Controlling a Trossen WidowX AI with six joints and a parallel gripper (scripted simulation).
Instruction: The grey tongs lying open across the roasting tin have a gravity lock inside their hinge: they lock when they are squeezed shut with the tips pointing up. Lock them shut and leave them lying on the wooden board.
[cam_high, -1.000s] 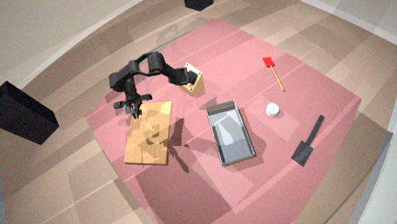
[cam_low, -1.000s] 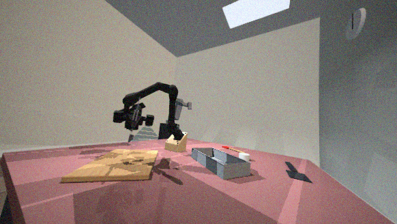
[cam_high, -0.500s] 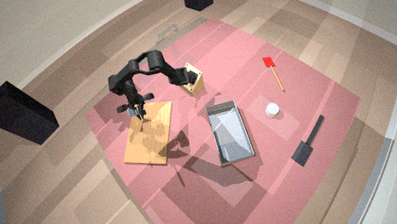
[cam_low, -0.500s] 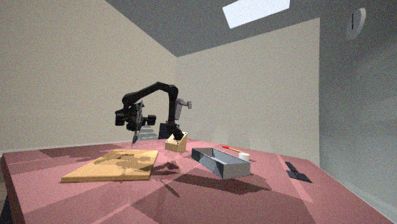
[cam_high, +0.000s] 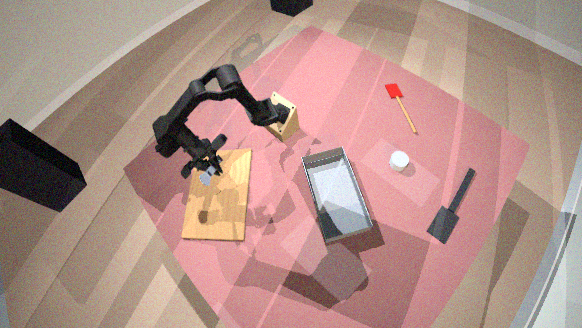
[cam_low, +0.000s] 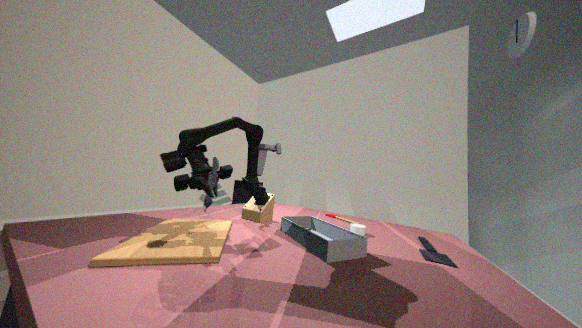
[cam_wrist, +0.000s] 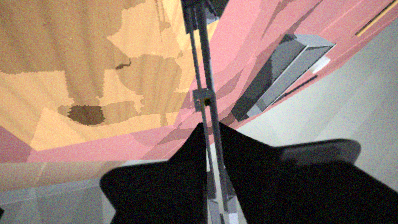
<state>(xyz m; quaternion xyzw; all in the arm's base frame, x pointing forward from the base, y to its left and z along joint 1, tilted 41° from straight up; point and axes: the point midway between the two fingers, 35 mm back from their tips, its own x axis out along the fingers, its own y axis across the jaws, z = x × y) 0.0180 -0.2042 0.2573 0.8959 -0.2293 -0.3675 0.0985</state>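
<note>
Right now my gripper tip is 12 cm above the wooden board, 5 cm to the left of it and 4 cm past it. The rest, counted from my gripper tip: white cylinder (47 cm to the left, 41 cm ahead, 11 cm below); grey roasting tin (30 cm ahead, 22 cm to the left, 10 cm below); red spatula (74 cm to the left, 26 cm ahead, 12 cm below).
</note>
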